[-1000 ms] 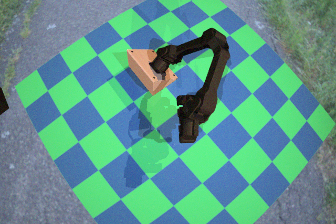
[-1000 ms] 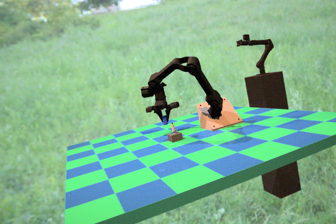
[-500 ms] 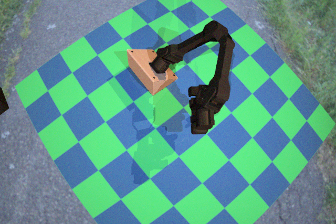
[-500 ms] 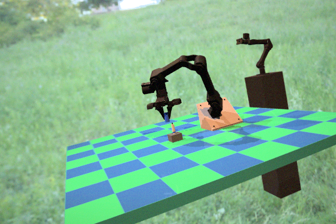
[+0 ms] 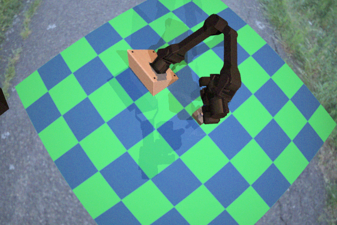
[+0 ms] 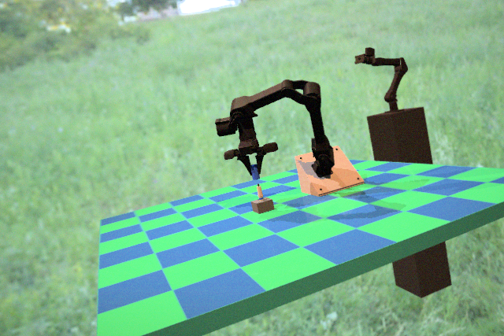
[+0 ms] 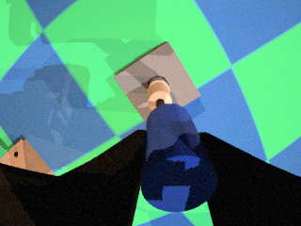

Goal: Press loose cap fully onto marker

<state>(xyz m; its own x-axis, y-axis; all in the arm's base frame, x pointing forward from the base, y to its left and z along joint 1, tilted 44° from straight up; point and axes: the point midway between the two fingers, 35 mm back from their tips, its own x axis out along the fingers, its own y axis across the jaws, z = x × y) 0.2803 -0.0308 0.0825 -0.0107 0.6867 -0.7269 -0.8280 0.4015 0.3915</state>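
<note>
Right now my gripper tip is 1 cm to the right of the holder block and 11 cm above it. The rest, counted from my gripper tip: blue cap (1 cm above).
</note>
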